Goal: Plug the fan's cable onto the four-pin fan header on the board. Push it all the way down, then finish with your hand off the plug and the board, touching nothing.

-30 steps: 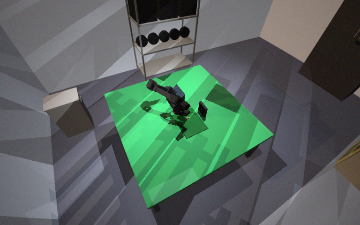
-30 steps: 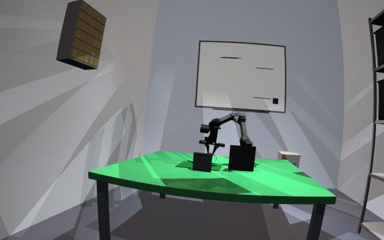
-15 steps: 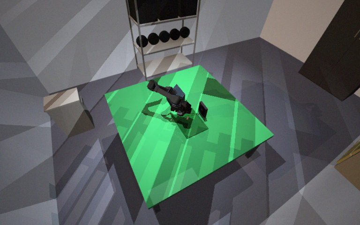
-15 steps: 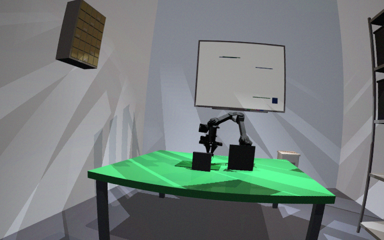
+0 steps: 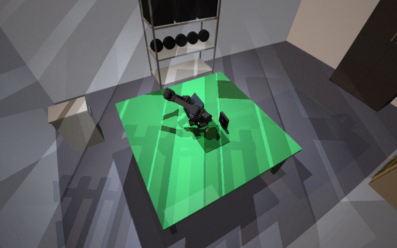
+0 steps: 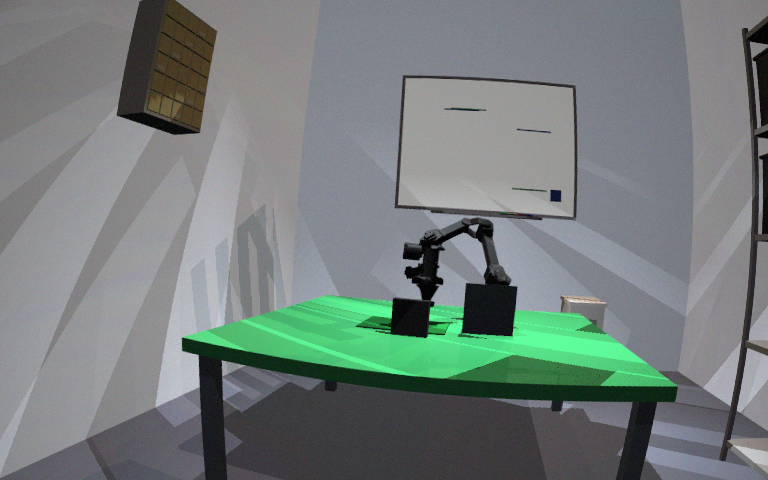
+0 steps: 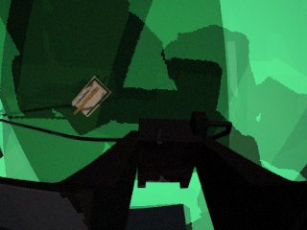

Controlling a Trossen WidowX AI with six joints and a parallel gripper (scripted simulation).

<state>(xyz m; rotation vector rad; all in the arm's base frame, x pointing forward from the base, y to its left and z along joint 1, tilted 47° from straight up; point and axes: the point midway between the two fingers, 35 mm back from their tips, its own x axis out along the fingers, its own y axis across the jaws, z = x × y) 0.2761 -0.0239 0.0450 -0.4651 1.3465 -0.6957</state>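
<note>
The dark green board is 90 mm below my gripper tip, 60 mm to the left of it and 60 mm ahead of it. Round my gripper tip: fan plug: 10 mm behind; then black fan: 230 mm to the left, 20 mm below, 10 mm ahead.
</note>
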